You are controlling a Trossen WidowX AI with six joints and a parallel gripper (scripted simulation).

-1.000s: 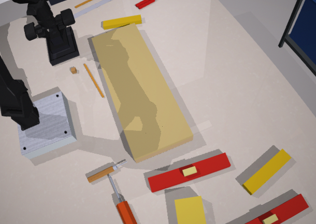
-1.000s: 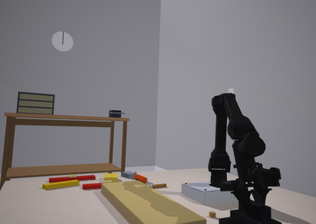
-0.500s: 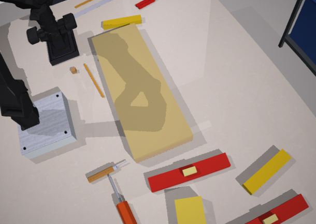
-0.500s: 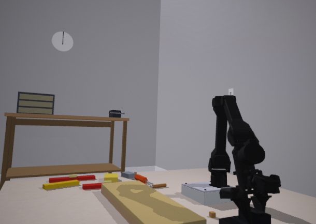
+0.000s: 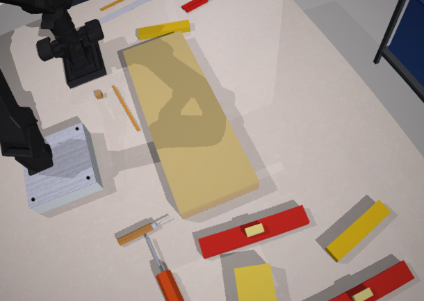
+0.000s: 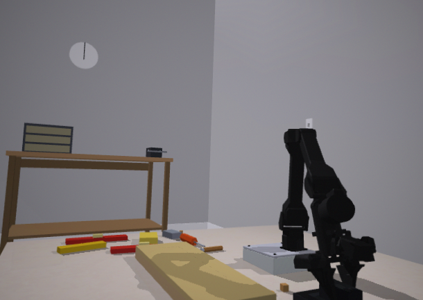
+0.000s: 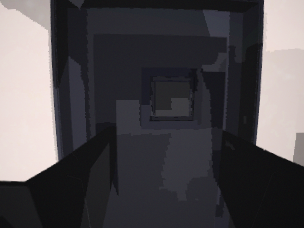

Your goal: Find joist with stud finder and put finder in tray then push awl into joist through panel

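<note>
Now: the stud finder 2 cm above my gripper tip and 1 cm to the left of it. The rest, counted from my gripper tip: black tray: 2 cm below, 1 cm to the right; orange screwdriver: 67 cm to the right, 3 cm ahead, 2 cm below; ruler: 20 cm ahead, 18 cm to the left, 3 cm below.
</note>
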